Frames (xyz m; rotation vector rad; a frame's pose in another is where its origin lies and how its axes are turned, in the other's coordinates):
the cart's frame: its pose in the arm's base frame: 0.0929 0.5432 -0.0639 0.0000 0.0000 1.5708
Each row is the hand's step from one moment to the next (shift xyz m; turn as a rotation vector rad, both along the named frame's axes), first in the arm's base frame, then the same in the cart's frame.
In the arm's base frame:
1: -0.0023 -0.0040 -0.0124 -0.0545 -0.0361 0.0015
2: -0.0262 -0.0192 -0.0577 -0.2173 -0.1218 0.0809
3: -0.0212 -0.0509 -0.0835 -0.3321 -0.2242 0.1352
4: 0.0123 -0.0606 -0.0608 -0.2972 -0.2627 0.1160
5: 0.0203 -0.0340 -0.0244 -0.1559 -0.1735 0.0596
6: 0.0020 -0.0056 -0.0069 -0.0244 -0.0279 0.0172
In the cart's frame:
1: -0.0040 0.0023 -0.0124 -0.0361 0.0545 0.0015
2: -0.0192 0.0262 -0.0577 -0.1218 0.2173 0.0809
3: -0.0509 0.0212 -0.0835 -0.2242 0.3321 0.1352
4: -0.0606 -0.0123 -0.0608 -0.2627 0.2972 0.1160
5: -0.0340 -0.0203 -0.0244 -0.1735 0.1559 0.0596
6: -0.0056 -0.0020 -0.0069 -0.0279 0.0244 0.0172

